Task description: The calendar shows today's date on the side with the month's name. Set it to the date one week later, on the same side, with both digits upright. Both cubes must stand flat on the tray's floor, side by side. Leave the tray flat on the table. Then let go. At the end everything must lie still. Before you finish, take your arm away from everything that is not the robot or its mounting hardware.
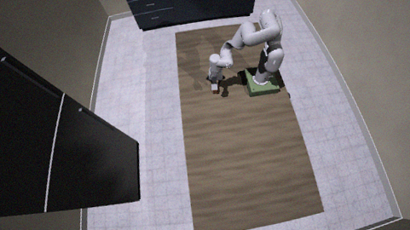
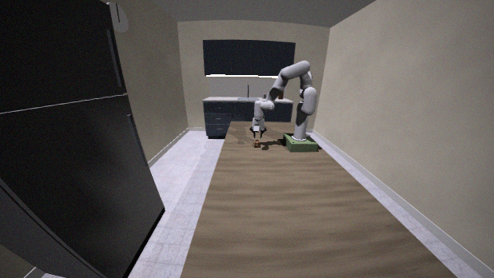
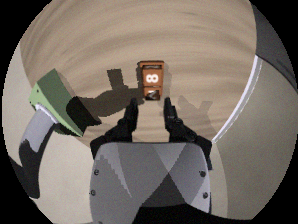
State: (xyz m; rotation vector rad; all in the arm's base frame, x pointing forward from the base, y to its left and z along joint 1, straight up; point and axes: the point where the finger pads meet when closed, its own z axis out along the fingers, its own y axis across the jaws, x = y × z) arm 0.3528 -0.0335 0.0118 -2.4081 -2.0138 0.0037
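The calendar cube lies 6 cm below my hand. From my hand the other things lie so: calendar tray (2 cm to the left, 8 cm below).
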